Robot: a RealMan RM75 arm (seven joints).
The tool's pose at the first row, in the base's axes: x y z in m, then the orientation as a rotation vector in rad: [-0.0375 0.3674 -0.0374 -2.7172 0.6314 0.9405]
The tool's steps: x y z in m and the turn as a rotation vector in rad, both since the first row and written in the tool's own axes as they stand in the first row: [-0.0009 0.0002 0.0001 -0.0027 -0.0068 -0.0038]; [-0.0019 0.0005 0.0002 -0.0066 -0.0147 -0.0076]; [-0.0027 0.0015 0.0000 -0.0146 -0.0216 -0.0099]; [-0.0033 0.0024 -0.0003 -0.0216 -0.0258 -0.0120]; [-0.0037 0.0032 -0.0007 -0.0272 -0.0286 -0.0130]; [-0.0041 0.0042 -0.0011 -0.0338 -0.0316 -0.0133]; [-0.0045 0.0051 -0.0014 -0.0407 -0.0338 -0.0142]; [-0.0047 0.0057 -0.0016 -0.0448 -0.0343 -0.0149]
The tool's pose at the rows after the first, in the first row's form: [-0.0383 0.3676 -0.0369 -2.7154 0.6239 0.9500]; [-0.0392 0.3676 -0.0364 -2.7140 0.6159 0.9616]; [-0.0401 0.3670 -0.0358 -2.7165 0.6089 0.9745]; [-0.0408 0.3663 -0.0352 -2.7199 0.6029 0.9835]; [-0.0412 0.3656 -0.0347 -2.7230 0.5992 0.9901]; [-0.0417 0.3647 -0.0342 -2.7267 0.5961 0.9977]; [-0.0422 0.3639 -0.0337 -2.7312 0.5923 1.0044]; [-0.0425 0.3634 -0.0335 -2.7345 0.5898 1.0072]
